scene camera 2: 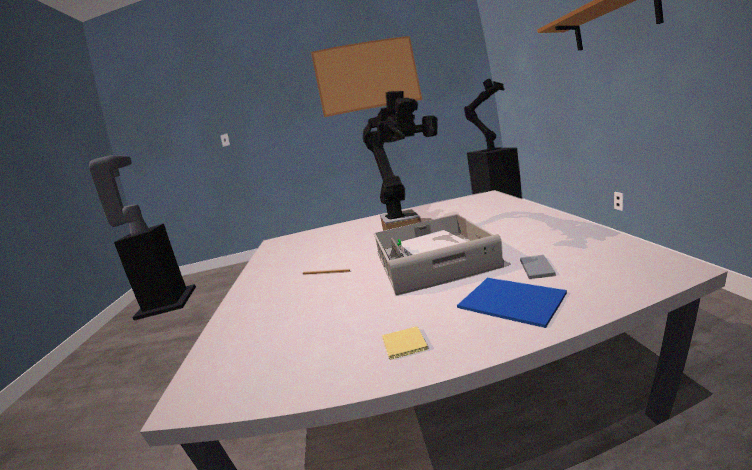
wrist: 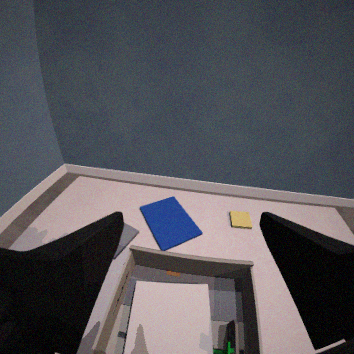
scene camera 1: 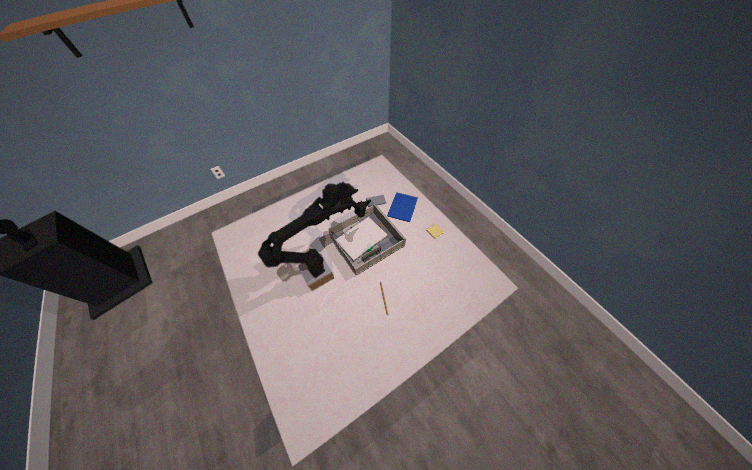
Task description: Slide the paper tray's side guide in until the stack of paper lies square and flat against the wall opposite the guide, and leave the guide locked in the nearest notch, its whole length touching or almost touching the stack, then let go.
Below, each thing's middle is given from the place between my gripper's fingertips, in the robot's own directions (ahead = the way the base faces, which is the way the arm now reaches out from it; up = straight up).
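Labels:
There is the white paper stack (scene camera 1: 355, 242), and my hand is 1 cm to the right of it, 4 cm past it and 35 cm above it. The blue book (scene camera 2: 535, 305) lies 3 cm to the left of my hand, 33 cm ahead of it and 38 cm below it.

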